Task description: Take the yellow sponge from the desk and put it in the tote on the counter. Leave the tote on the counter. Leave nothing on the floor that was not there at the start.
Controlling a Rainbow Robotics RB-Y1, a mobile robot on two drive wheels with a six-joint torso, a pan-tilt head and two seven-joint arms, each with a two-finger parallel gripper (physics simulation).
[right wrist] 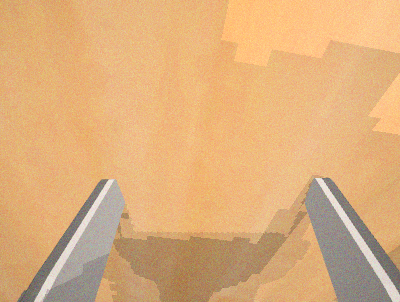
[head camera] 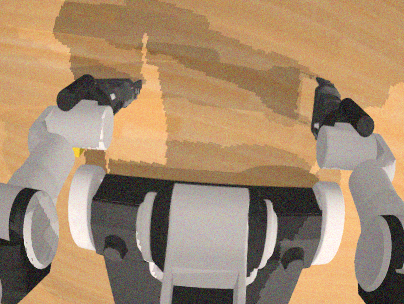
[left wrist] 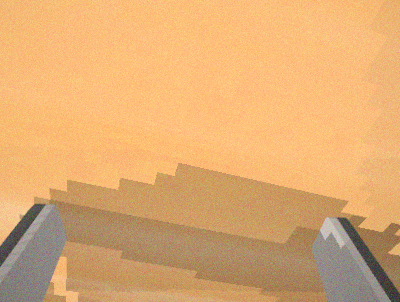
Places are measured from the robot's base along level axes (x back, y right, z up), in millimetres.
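Pixels of known places: left gripper, fingertip midpoint: [head camera: 116, 83] [left wrist: 193, 227]; right gripper, fingertip midpoint: [right wrist: 212, 190] [head camera: 317, 102].
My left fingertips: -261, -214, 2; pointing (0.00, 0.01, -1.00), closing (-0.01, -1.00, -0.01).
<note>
Ahead of a thing's pixels: the offset from my left fingertips to its top centre, as dx, dy, dz. "spot": to the spot under its first point. Level surfaces: height alone.
A small piece of a yellow thing @[+107, -109, +45] [head camera: 77, 151] shows in the head camera view, just past the edge of my left forearm; the rest of it is hidden behind the arm, so I cannot tell whether it is the sponge. My left gripper [head camera: 138, 87] [left wrist: 193, 227] is open and empty, at the upper left of the head camera view, beyond the yellow piece. My right gripper [head camera: 320, 81] [right wrist: 212, 190] is open and empty, at the upper right. The desk, the tote and the counter do not show in these views.
Wood-grained floor @[dz +0] [head camera: 220, 120] [left wrist: 200, 100] [right wrist: 175, 100] lies below both grippers, with the robot's shadows across it. The robot's own torso @[spot: +82, +216, +346] [head camera: 210, 220] fills the lower middle of the head camera view, with an arm on each side.
</note>
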